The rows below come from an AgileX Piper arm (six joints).
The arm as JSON. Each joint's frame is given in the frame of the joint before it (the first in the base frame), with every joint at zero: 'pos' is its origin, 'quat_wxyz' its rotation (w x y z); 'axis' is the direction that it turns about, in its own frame. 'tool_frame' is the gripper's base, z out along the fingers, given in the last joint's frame.
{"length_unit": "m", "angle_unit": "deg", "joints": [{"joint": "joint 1", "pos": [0.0, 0.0, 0.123], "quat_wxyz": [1.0, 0.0, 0.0, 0.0], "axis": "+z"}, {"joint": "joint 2", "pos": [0.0, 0.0, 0.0], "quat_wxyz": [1.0, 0.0, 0.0, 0.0], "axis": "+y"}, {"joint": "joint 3", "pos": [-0.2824, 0.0, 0.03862], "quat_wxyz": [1.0, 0.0, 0.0, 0.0], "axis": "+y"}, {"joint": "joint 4", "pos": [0.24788, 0.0, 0.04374], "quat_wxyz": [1.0, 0.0, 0.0, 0.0], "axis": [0.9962, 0.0, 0.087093]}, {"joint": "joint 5", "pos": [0.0, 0.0, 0.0], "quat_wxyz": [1.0, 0.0, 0.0, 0.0], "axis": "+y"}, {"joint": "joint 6", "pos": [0.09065, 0.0, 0.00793], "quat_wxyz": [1.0, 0.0, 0.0, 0.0], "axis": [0.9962, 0.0, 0.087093]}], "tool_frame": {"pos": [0.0, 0.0, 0.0], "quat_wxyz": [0.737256, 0.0, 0.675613, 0.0]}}
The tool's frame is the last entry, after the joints.
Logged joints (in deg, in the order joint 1, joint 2, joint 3, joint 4, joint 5, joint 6), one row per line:
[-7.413, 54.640, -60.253, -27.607, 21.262, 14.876]
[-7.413, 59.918, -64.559, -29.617, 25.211, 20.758]
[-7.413, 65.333, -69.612, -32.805, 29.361, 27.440]
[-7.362, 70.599, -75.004, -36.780, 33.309, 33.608]
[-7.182, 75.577, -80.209, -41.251, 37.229, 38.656]
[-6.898, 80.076, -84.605, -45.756, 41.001, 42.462]
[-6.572, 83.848, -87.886, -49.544, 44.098, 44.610]
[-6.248, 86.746, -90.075, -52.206, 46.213, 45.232]
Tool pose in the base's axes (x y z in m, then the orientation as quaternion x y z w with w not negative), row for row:
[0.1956, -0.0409, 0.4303, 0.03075, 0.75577, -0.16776, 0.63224]
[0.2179, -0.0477, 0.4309, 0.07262, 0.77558, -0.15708, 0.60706]
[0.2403, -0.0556, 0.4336, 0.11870, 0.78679, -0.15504, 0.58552]
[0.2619, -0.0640, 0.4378, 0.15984, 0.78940, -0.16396, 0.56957]
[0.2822, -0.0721, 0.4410, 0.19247, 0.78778, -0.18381, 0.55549]
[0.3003, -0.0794, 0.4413, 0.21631, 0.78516, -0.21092, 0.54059]
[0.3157, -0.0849, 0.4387, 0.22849, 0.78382, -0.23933, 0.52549]
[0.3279, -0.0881, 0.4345, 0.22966, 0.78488, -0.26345, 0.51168]
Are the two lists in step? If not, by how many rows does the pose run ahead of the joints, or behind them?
They are in step.
